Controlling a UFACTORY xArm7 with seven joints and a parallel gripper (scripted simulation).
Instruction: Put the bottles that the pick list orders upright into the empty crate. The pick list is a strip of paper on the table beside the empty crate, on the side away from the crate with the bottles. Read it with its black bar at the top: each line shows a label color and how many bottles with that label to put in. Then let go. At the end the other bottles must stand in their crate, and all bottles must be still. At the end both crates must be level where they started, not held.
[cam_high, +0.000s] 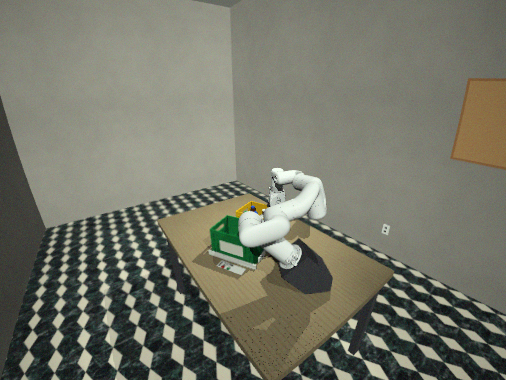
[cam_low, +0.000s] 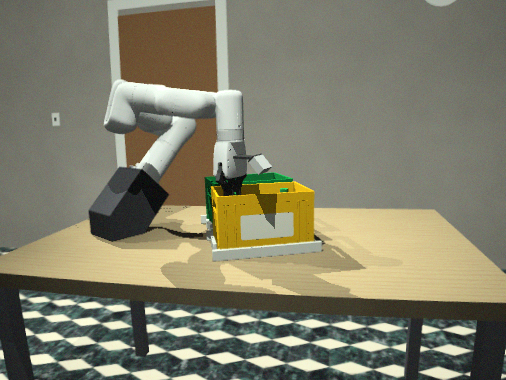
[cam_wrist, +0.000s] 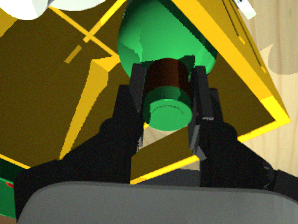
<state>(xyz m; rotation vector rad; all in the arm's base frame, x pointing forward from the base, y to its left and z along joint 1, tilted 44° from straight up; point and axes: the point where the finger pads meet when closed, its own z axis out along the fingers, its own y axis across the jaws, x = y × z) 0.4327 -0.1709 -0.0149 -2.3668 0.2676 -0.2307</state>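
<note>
The green-capped bottle lies 7 cm below my hand. Round my hand: yellow crate: 9 cm to the left, 8 cm below, 4 cm ahead; blue-capped bottle: 14 cm ahead, 11 cm to the left, 8 cm below; white-topped bottle: 8 cm below, 7 cm ahead, 6 cm to the left.
</note>
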